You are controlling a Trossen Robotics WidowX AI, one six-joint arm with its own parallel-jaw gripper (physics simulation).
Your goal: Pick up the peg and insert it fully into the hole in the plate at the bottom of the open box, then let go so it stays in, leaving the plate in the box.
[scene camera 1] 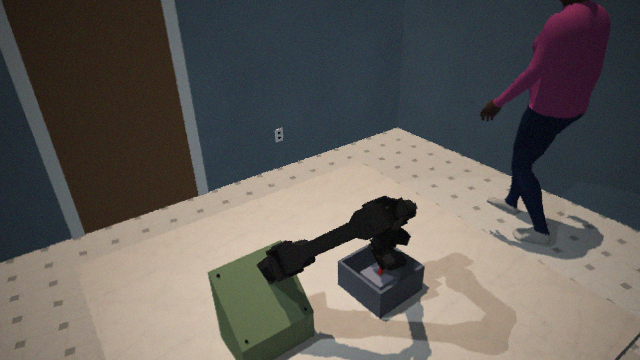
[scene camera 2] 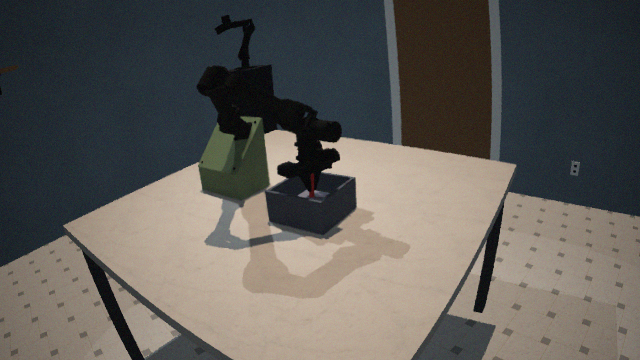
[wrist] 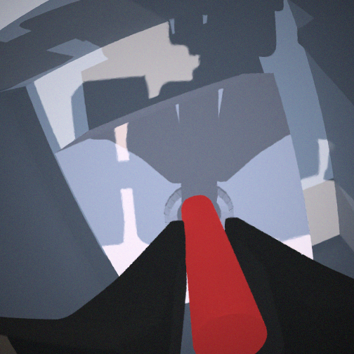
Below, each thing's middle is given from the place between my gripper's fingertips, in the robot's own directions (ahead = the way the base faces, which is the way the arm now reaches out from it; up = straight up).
My gripper is now 30 mm above the dark box (scene camera 2: 284, 207). From my hand the other things lie so: light grey plate (wrist: 229, 140) 40 mm below.
